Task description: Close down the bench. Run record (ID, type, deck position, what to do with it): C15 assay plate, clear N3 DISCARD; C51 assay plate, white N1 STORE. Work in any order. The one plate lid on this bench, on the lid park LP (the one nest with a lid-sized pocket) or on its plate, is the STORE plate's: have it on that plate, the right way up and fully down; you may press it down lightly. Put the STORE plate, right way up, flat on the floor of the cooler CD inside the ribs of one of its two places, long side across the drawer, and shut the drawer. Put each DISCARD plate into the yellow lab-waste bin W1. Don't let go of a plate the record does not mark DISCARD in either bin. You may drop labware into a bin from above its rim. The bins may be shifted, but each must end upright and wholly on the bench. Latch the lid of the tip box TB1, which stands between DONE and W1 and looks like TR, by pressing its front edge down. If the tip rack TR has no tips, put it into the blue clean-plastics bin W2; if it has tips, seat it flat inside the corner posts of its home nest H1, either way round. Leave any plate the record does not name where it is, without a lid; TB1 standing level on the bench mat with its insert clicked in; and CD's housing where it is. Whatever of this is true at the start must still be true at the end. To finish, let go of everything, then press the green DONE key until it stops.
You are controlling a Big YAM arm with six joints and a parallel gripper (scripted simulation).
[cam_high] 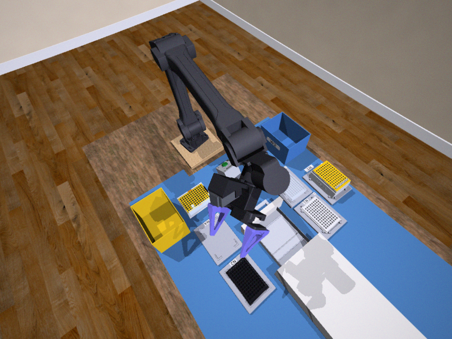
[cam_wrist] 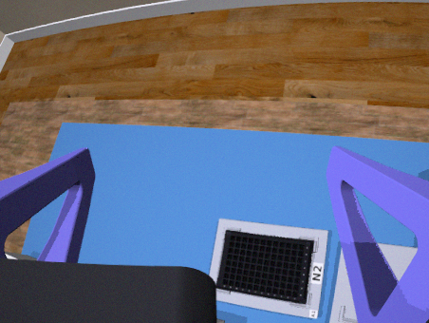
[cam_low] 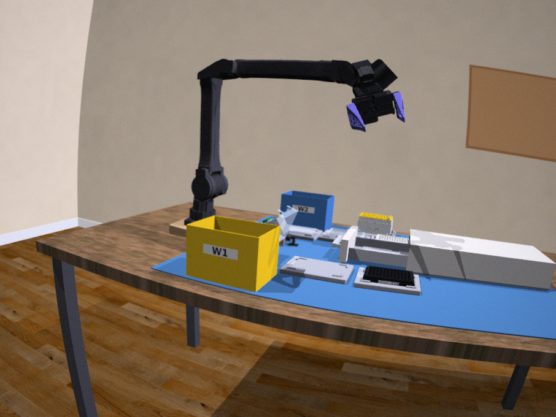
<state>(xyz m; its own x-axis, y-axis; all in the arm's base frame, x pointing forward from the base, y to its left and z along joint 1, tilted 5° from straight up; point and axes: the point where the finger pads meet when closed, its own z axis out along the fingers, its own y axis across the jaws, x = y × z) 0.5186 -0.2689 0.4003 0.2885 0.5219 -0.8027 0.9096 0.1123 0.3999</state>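
My gripper is now 23 cm past the tip box lid, 8 cm to the right of it and 28 cm above it. From my hand the other things lie so: cooler drawer: 7 cm ahead, 21 cm to the left, 36 cm below; black plate: 6 cm ahead, 2 cm to the left, 36 cm below; nest N4: 12 cm behind, 5 cm to the left, 38 cm below.
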